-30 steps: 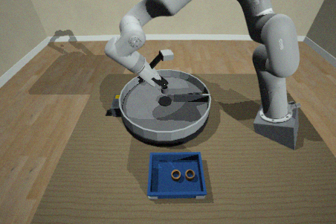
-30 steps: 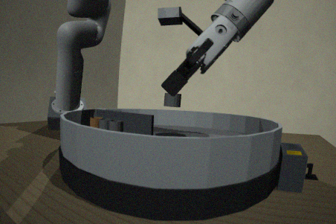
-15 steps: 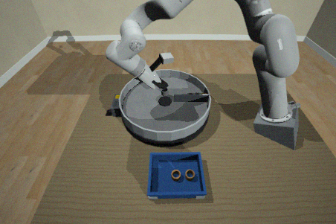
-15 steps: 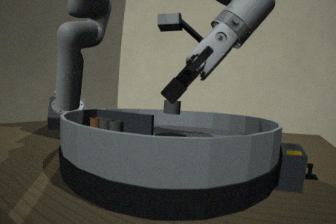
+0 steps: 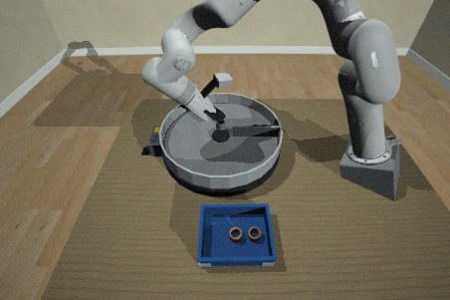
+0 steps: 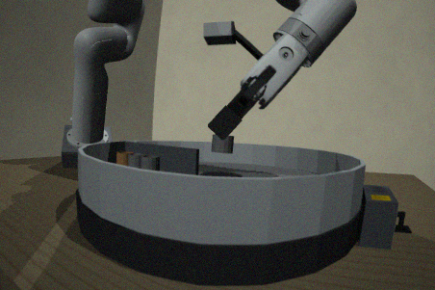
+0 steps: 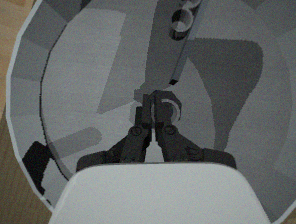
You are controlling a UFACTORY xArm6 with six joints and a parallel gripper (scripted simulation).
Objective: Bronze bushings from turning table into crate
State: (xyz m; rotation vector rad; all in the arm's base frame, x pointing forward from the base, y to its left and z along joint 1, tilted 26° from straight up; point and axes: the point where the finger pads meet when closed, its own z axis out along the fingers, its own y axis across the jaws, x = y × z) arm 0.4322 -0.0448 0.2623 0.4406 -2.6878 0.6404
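The grey turning table lies 10 mm behind my hand, 10 mm to the left of it and 90 mm below it. Round my hand: blue crate (60 mm behind, 350 mm to the left, 120 mm below).
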